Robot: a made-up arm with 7 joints. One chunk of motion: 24 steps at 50 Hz.
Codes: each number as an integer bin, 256 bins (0 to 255) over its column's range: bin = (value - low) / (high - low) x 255, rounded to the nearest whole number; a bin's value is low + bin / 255 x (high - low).
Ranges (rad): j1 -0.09..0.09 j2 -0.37..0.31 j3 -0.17..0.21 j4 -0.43..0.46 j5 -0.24..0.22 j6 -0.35..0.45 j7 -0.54..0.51
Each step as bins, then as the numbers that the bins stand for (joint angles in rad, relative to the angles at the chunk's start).
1 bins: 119 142 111 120 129 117 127
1 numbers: -0.0060 0.0087 -0.0046 -0.0112 -0.0073 0.0171 -0.0171
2 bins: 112 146 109 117 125 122 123
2 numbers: -0.0109 0.0193 -0.0076 -0.0216 -0.0145 0.0327 -0.0335
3 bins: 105 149 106 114 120 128 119
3 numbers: -0.0159 0.0273 -0.0120 -0.0321 -0.0235 0.0516 -0.0500
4 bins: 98 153 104 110 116 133 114
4 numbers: -0.0208 0.0380 -0.0150 -0.0461 -0.0307 0.0673 -0.0706
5 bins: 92 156 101 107 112 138 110
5 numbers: -0.0251 0.0460 -0.0195 -0.0565 -0.0380 0.0829 -0.0871
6 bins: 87 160 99 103 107 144 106
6 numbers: -0.0286 0.0567 -0.0225 -0.0705 -0.0470 0.1018 -0.1035
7 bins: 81 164 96 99 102 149 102
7 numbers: -0.0328 0.0673 -0.0269 -0.0845 -0.0560 0.1175 -0.1200
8 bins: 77 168 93 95 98 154 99
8 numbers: -0.0356 0.0780 -0.0314 -0.0984 -0.0632 0.1331 -0.1324
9 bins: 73 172 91 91 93 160 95
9 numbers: -0.0385 0.0887 -0.0344 -0.1124 -0.0722 0.1520 -0.1488
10 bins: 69 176 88 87 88 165 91
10 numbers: -0.0413 0.0993 -0.0389 -0.1264 -0.0813 0.1676 -0.1653
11 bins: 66 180 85 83 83 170 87
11 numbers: -0.0434 0.1100 -0.0433 -0.1403 -0.0903 0.1833 -0.1818
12 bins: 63 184 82 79 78 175 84
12 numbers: -0.0455 0.1207 -0.0478 -0.1543 -0.0993 0.1990 -0.1941
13 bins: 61 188 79 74 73 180 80
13 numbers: -0.0469 0.1313 -0.0523 -0.1717 -0.1083 0.2147 -0.2106
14 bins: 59 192 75 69 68 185 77
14 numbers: -0.0484 0.1420 -0.0582 -0.1892 -0.1173 0.2304 -0.2229
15 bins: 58 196 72 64 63 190 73
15 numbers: -0.0491 0.1527 -0.0627 -0.2066 -0.1264 0.2461 -0.2394
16 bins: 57 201 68 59 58 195 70
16 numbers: -0.0498 0.1660 -0.0687 -0.2241 -0.1354 0.2618 -0.2518
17 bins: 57 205 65 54 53 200 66
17 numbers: -0.0498 0.1767 -0.0731 -0.2415 -0.1444 0.2775 -0.2682
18 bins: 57 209 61 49 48 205 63
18 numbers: -0.0498 0.1873 -0.0791 -0.2590 -0.1534 0.2931 -0.2806
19 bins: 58 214 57 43 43 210 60
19 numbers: -0.0491 0.2007 -0.0851 -0.2799 -0.1624 0.3088 -0.2929
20 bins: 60 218 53 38 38 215 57
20 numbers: -0.0476 0.2113 -0.0910 -0.2974 -0.1715 0.3245 -0.3053
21 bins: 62 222 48 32 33 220 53
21 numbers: -0.0462 0.2220 -0.0985 -0.3183 -0.1805 0.3402 -0.3218
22 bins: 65 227 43 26 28 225 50
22 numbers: -0.0441 0.2353 -0.1059 -0.3393 -0.1895 0.3559 -0.3341
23 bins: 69 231 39 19 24 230 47
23 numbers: -0.0413 0.2460 -0.1119 -0.3637 -0.1967 0.3716 -0.3465
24 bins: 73 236 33 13 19 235 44
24 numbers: -0.0385 0.2593 -0.1208 -0.3846 -0.2057 0.3873 -0.3588
